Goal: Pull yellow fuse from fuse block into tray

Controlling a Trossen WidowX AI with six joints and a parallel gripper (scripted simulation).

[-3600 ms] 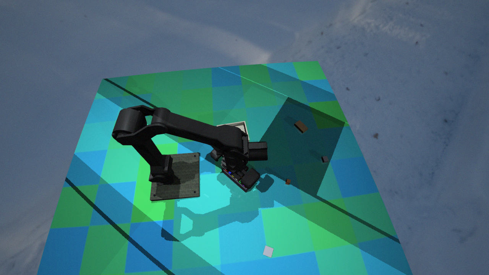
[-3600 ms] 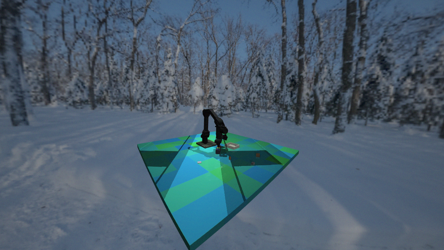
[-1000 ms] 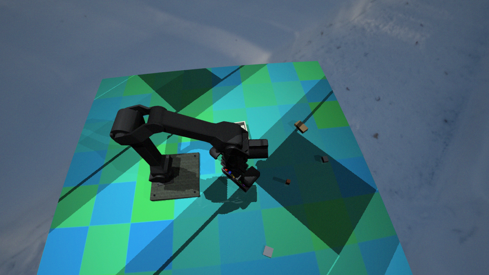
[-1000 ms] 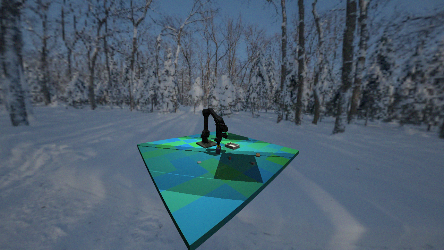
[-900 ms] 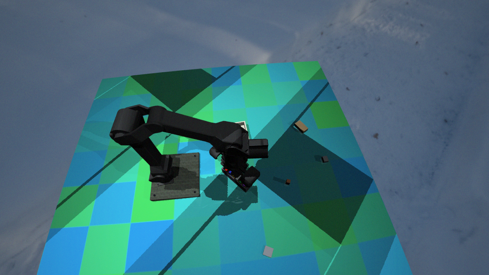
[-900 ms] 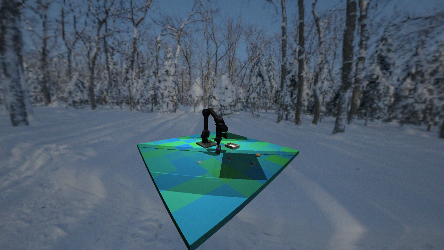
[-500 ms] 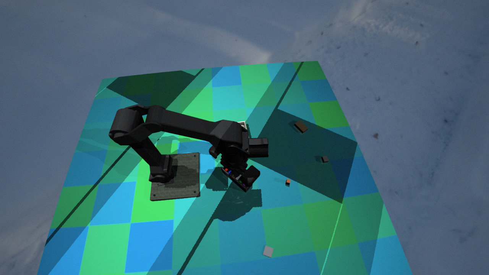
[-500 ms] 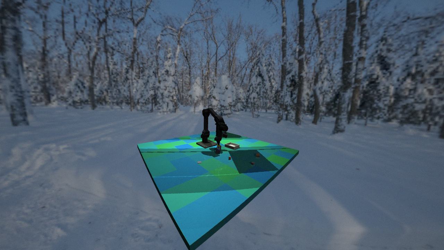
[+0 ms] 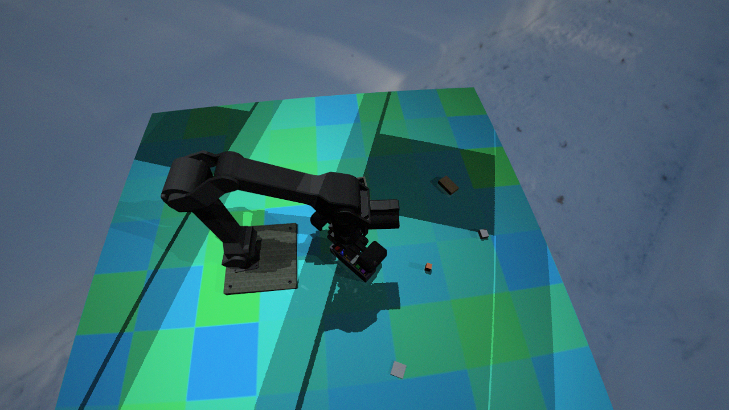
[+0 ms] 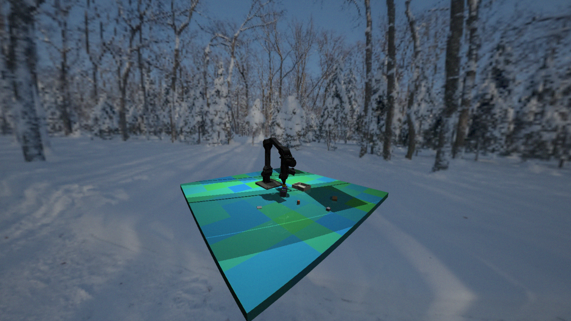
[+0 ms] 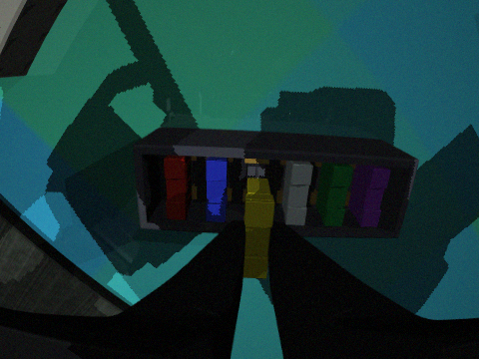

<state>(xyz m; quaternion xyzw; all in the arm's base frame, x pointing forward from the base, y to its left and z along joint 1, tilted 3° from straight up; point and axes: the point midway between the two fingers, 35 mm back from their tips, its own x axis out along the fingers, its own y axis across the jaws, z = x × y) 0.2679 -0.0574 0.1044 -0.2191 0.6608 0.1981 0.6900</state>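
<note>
Now: gripper tip 3 cm short of the tray, 19 cm to the right of it and 7 cm above it. From my gripper tip the other things lie so: yellow fuse (1 cm below); then brown block (35 cm ahead, 16 cm to the left, 6 cm below); then orange cube (20 cm ahead, 8 cm to the right, 6 cm below).
</note>
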